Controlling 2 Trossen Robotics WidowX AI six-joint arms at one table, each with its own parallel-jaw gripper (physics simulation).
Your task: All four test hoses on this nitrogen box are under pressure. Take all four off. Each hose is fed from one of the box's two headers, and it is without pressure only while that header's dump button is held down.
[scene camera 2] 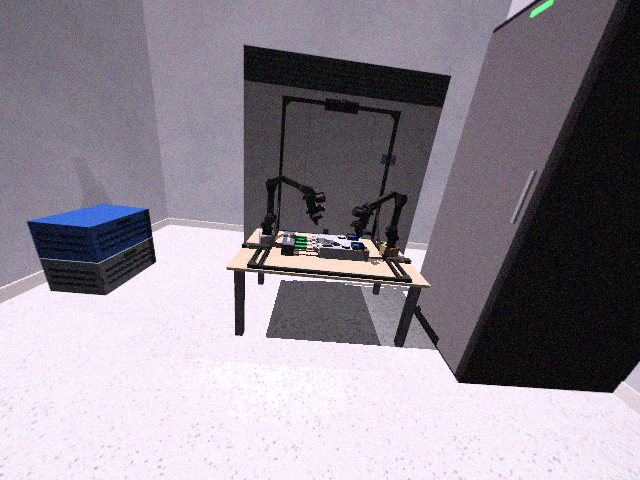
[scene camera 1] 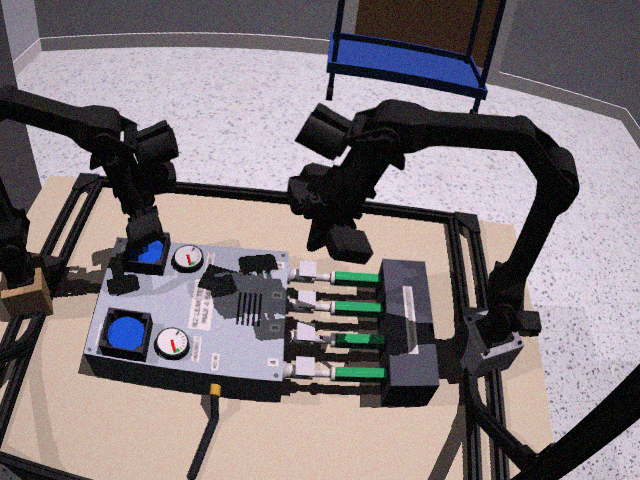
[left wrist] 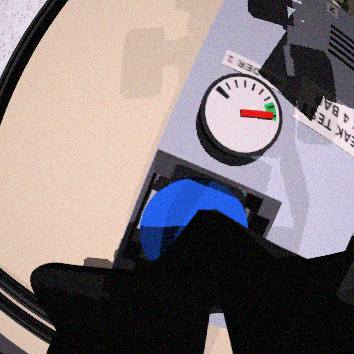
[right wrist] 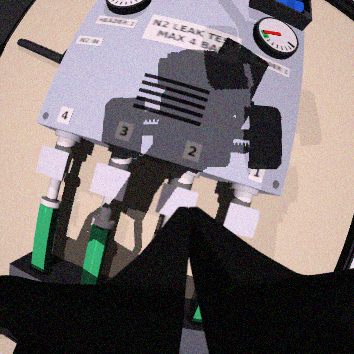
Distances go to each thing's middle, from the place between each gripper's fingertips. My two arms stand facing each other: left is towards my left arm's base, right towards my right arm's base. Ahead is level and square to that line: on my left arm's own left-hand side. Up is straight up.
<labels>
My right hand is 19 cm to the left of the dark block (scene camera 1: 409,355), 16 cm above it and 2 cm past it.
Right now the dark block is 80 mm behind my left hand, 470 mm to the right of it and 100 mm below it.
</labels>
